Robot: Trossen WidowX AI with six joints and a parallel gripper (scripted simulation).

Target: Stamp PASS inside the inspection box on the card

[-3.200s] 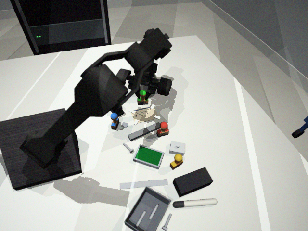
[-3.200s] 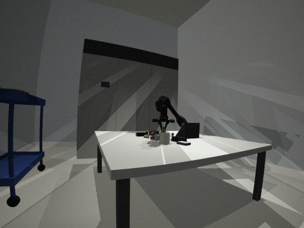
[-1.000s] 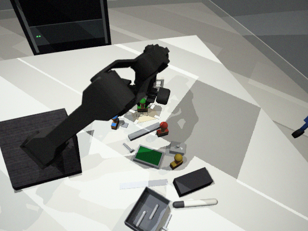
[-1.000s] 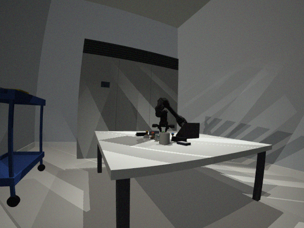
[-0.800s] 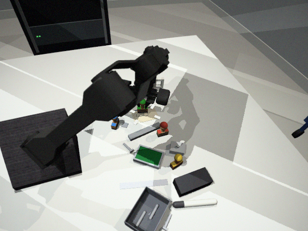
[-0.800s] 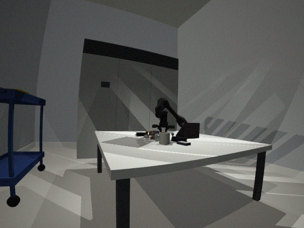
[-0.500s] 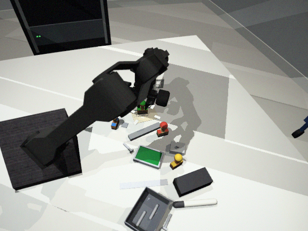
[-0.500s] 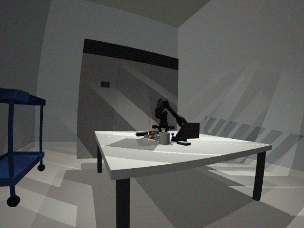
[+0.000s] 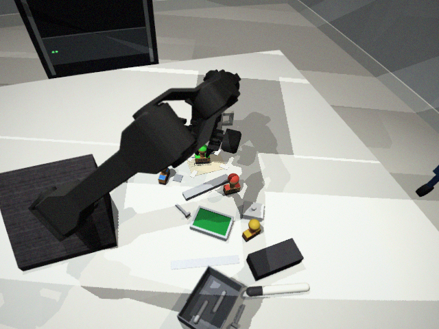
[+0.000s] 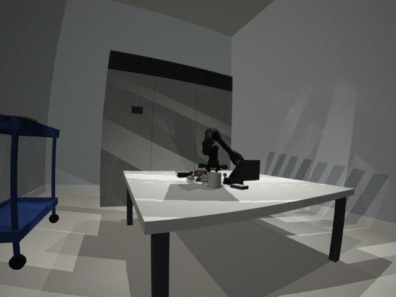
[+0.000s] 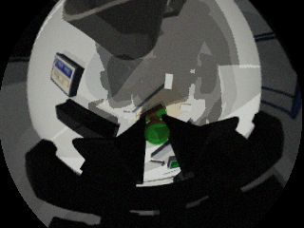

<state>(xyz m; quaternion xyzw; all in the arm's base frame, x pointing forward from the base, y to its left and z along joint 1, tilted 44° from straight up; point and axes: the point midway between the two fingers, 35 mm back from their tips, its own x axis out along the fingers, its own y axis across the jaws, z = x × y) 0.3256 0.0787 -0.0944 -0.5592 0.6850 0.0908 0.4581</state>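
The green-knobbed stamp lies right at my gripper tip. Also, from my gripper tip: blue stamp (11 cm behind, 3 cm to the right, 1 cm below); grey bar (1 cm behind, 9 cm to the right, 2 cm below); card (1 cm ahead, 1 cm to the right, 3 cm below).
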